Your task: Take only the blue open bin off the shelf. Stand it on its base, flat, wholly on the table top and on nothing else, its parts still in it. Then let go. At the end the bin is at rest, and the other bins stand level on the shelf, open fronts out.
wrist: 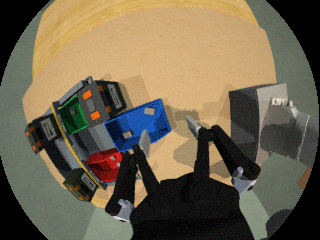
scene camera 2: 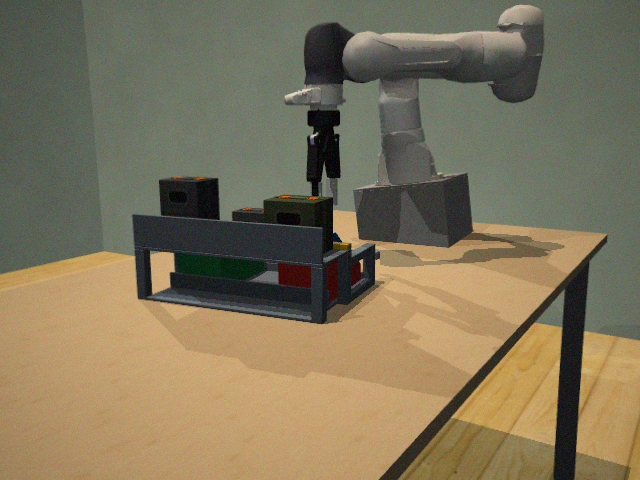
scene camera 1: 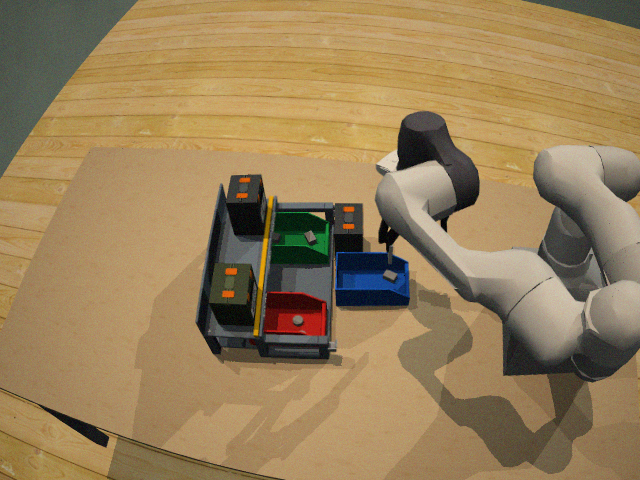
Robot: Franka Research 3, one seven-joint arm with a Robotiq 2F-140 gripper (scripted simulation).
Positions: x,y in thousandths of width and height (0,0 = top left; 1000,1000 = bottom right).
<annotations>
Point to a green bin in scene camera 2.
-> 298,551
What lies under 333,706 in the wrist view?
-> A red bin.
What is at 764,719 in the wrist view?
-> My gripper.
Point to a blue open bin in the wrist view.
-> At 492,523
</annotations>
